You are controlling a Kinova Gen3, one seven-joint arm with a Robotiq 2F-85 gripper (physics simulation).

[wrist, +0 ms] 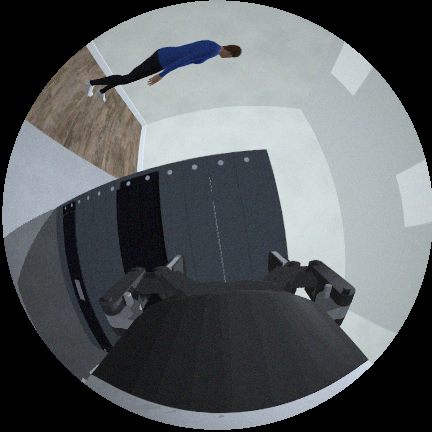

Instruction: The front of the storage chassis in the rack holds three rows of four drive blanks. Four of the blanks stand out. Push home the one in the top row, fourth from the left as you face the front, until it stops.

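Places are measured from the arm's base along level axes (x ahead, y left, z up), in centimetres.
Pixels of known places: gripper, between the fingertips: (226, 263).
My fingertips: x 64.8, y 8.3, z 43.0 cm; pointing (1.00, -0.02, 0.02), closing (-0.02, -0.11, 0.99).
Observation:
Behind a point stands the place of what it marks.
The rack (260, 215) {x 74.0, y 11.6, z 49.2 cm} shows its dark grey front, lying sideways in the wrist view, with a row of round light fasteners along its upper image edge. A wide black section (142, 225) {x 72.7, y 13.0, z 30.3 cm} crosses the front left of the gripper; I cannot tell whether it is the storage chassis or an opening. No separate drive blanks can be made out, so the top row's fourth blank cannot be identified. My gripper (226, 263) {x 64.8, y 8.3, z 43.0 cm} is open with nothing between its fingers. Its fingertips appear over the grey panels, right of the black section; the distance to them is unclear.
A narrower black band (70, 230) {x 74.5, y 14.5, z 3.5 cm} with a small light patch lies farther left on the rack. A person in a blue top (190, 52) stands beyond the rack, near the wall. Wooden floor (75, 110) shows at the upper left. Pale walls lie to the right.

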